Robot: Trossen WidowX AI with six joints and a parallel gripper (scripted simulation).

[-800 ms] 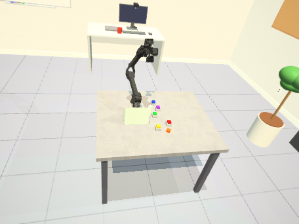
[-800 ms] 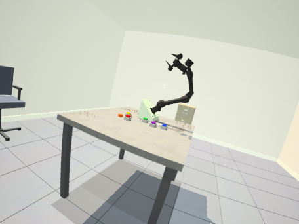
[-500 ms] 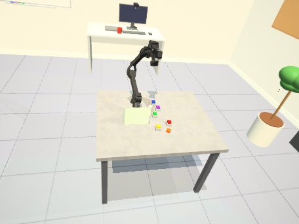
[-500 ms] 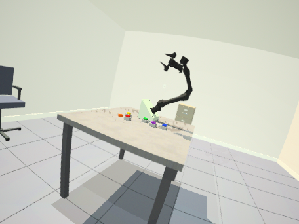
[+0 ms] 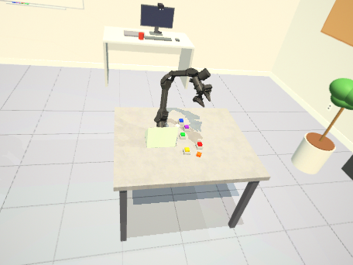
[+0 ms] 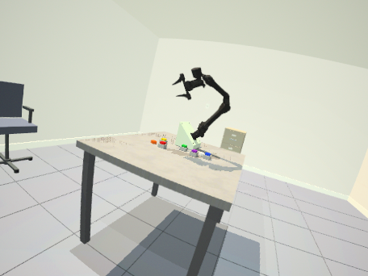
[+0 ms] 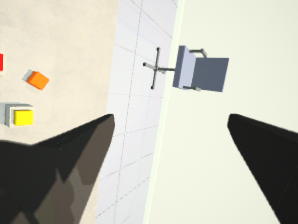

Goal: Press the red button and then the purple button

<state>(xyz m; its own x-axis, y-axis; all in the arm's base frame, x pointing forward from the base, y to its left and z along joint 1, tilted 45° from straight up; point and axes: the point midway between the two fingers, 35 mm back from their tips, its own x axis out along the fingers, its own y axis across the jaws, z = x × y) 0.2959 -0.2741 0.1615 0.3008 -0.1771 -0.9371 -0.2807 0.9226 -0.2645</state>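
Now: gripper tip 370 mm above the red button, 30 mm short of it and 20 mm to the right of it. Round my gripper tip: yellow button 370 mm below, 80 mm behind, 40 mm to the right; then orange block 400 mm below, 70 mm to the right, 10 mm ahead; then green button 370 mm below, 130 mm to the left, 90 mm behind.
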